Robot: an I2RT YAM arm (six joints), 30 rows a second.
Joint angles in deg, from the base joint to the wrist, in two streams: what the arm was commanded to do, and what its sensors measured. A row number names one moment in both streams.
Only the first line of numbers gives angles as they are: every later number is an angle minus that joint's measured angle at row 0.
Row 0, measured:
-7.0, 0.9, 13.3, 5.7, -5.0, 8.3
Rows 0 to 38, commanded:
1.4, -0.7, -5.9, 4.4, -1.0, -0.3
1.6, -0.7, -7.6, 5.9, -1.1, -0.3
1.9, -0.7, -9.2, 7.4, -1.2, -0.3
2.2, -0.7, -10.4, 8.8, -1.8, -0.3
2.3, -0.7, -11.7, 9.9, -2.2, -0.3
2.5, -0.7, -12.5, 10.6, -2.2, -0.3
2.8, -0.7, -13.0, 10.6, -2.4, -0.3
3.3, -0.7, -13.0, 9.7, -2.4, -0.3
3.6, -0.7, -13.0, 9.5, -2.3, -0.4
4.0, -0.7, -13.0, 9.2, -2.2, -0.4
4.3, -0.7, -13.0, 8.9, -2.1, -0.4
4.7, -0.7, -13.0, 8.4, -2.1, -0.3
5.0, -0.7, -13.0, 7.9, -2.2, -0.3
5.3, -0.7, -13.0, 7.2, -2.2, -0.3
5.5, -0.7, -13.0, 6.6, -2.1, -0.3
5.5, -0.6, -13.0, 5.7, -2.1, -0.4
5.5, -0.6, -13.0, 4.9, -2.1, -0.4
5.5, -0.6, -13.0, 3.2, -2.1, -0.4
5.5, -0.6, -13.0, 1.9, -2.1, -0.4
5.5, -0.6, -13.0, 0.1, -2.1, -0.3
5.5, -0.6, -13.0, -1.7, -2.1, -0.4
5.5, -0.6, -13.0, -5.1, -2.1, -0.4
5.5, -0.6, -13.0, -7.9, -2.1, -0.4
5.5, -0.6, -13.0, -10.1, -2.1, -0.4
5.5, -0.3, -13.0, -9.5, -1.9, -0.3
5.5, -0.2, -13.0, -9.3, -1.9, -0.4
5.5, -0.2, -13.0, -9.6, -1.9, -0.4
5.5, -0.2, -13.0, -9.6, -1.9, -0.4
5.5, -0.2, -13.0, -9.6, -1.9, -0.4
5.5, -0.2, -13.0, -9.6, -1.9, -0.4
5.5, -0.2, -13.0, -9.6, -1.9, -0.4
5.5, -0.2, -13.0, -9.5, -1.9, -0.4
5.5, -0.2, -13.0, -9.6, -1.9, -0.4
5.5, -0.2, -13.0, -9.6, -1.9, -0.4
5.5, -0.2, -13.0, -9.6, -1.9, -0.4
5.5, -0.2, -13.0, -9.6, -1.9, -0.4
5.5, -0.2, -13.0, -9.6, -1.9, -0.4
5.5, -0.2, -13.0, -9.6, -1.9, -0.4
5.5, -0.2, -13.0, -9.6, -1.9, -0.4
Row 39, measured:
5.2, 0.2, -12.7, -9.2, -1.6, 0.0
